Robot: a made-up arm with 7 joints.
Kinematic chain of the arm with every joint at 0, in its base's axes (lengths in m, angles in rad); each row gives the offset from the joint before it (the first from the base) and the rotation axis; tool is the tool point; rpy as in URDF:
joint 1: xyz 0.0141 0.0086 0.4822 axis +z
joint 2: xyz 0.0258 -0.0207 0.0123 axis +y
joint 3: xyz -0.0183 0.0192 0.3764 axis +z
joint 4: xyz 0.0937 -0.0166 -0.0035 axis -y
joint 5: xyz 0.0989 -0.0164 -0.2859 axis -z
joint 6: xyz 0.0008 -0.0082 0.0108 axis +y
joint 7: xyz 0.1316 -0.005 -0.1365 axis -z
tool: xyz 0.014 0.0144 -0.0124 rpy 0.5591 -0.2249 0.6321
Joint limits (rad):
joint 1: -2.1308..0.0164
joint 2: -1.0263..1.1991
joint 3: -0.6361..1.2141
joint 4: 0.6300..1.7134
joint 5: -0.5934..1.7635
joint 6: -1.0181..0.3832
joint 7: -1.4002..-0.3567
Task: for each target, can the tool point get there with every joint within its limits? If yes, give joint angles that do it. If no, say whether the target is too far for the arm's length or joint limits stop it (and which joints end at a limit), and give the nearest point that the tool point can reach.
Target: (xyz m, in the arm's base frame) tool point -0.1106 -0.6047 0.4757
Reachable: yes | joints -1.5224 0.4733 -0.2220 0.8563 0.0274 0.1079 -0.8130
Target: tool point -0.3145 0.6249 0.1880
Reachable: no: joint limits stop it (at a limit: joint 1, joint 2, joint 3, joint 4, joint 5, joint 6, joint 7) | nearest point 0.1677 0.4786 0.3944 | short by 0.545 m
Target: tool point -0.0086 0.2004 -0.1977
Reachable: no: joint limits stop it (at a limit: joint 1, joint 2, joint 4, joint 5, joint 6, joint 7) | nearest point 0.2351 0.1407 0.1250 | short by 0.409 m
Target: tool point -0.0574 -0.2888 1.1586
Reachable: yes | joints -1.3274 -0.4672 -0.0493 1.3214 0.6356 -0.1179 -1.1085
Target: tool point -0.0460 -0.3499 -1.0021
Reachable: no: too far | nearest point -0.0502 -0.3749 0.0616 | short by 1.064 m
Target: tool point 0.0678 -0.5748 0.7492
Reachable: yes | joints -1.2510 0.3197 0.2143 1.3703 1.5741 -0.6987 -1.1369
